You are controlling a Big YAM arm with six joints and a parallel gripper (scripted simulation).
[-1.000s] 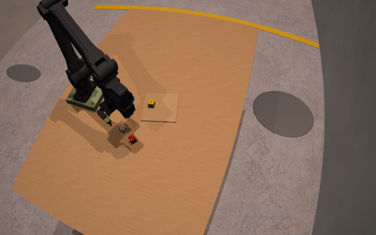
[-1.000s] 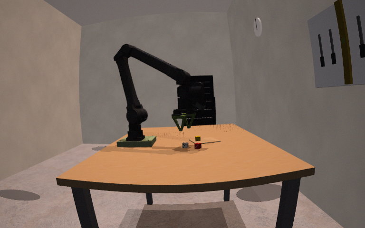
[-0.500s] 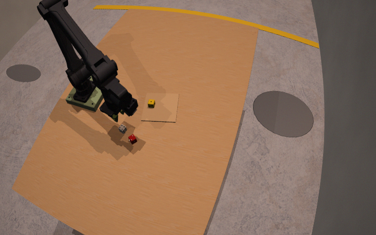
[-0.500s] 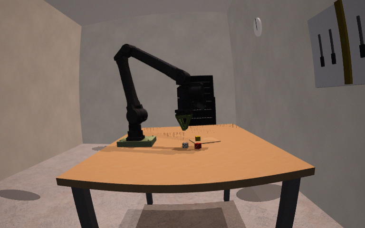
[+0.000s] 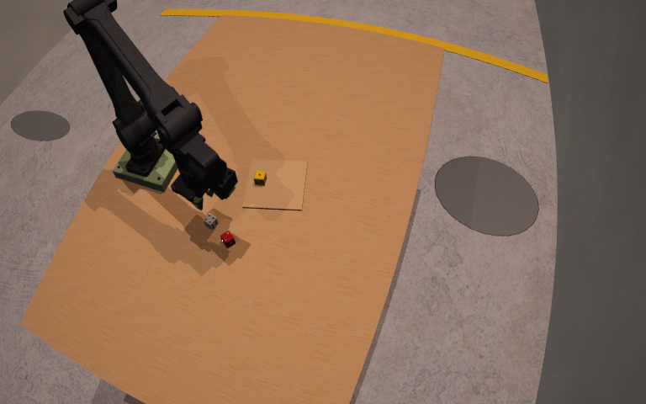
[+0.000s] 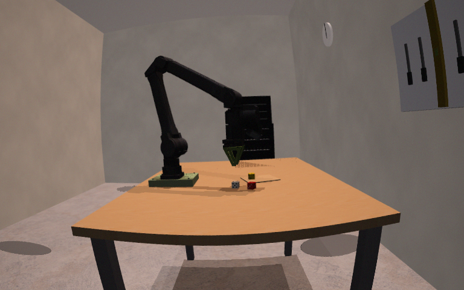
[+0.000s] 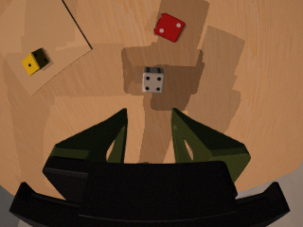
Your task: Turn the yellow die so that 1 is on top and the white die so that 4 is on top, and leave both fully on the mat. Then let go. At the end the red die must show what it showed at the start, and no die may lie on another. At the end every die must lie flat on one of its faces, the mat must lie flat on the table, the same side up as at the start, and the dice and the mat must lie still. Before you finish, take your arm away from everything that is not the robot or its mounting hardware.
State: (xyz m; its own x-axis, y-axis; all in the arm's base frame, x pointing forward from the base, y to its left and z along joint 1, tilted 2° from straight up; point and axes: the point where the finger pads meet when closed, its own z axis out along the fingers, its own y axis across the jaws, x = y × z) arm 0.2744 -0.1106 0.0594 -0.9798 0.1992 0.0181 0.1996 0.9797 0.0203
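The white die is 8 cm below my hand. Round my hand: yellow die 14 cm to the left, 8 cm below, 7 cm ahead; then tan mat 15 cm to the left, 10 cm ahead, 9 cm below; then red die 8 cm below, 6 cm ahead, 3 cm to the right.
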